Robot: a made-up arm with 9 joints. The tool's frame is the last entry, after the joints.
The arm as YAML. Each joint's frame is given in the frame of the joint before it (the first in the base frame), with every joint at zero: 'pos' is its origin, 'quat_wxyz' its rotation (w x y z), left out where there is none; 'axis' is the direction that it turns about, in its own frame. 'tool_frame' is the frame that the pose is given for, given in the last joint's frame.
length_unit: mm
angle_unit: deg
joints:
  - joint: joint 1
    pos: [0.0, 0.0, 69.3]
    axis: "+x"
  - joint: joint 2
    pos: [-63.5, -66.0, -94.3]
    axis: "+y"
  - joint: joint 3
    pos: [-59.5, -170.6, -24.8]
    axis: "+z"
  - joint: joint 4
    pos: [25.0, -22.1, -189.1]
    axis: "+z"
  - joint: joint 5
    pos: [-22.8, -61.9, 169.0]
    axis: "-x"
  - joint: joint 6
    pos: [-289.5, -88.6, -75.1]
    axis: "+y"
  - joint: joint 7
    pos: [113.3, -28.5, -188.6]
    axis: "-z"
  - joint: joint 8
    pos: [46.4, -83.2, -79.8]
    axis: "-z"
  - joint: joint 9
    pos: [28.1, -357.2, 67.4]
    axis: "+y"
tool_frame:
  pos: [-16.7, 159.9, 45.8]
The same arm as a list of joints. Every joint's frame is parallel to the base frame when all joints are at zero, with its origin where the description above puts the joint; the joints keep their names.
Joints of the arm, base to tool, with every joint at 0 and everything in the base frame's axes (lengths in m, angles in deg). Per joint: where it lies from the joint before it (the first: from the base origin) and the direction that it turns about. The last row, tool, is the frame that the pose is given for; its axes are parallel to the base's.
joint 1: offset 0.0000 0.0000 0.0693 axis 1 0 0
joint 2: offset -0.0635 -0.0660 -0.0943 axis 0 1 0
joint 3: offset -0.0595 -0.1706 -0.0248 axis 0 0 1
joint 4: offset 0.0250 -0.0221 -0.1891 axis 0 0 1
joint 5: offset -0.0228 -0.0619 0.1690 axis -1 0 0
joint 6: offset -0.2895 -0.0886 -0.0751 axis 0 1 0
joint 7: offset 0.1133 -0.0285 -0.1886 axis 0 0 -1
joint 8: offset 0.0464 -0.0832 -0.0798 axis 0 0 -1
joint 9: offset 0.0281 -0.3572 0.0674 axis 0 1 0
tool: offset -0.0167 0.1599 0.0458

